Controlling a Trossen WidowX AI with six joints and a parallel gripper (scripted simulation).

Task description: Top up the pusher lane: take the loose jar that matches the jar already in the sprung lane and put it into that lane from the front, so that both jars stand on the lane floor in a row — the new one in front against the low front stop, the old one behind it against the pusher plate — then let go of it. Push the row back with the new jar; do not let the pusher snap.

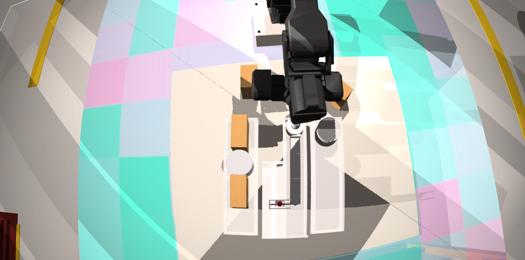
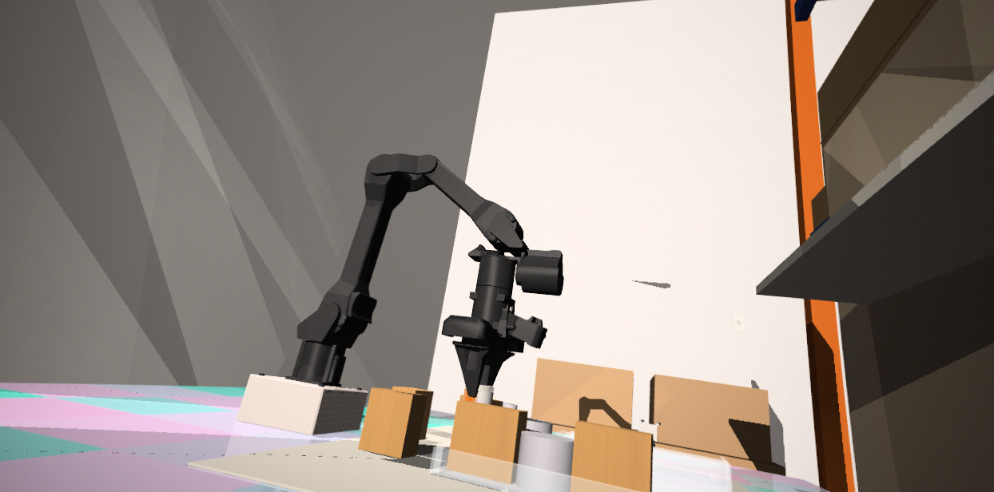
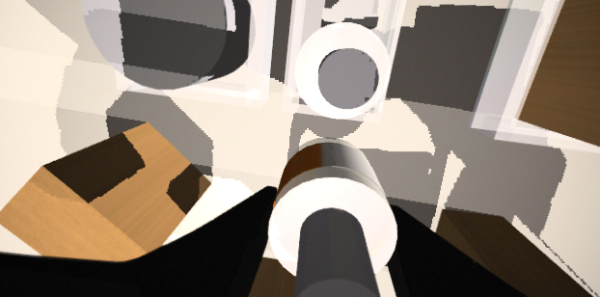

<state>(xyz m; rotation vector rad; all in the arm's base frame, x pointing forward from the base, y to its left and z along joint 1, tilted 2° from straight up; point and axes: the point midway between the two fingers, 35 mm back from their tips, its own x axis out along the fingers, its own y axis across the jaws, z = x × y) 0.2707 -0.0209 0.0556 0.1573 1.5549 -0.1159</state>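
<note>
Right now my gripper tip is 190 mm short of the clear sprung lane, 60 mm to the left of it and 60 mm above it. The rest, counted from my gripper tip: red mark: 230 mm ahead, 70 mm to the right.
</note>
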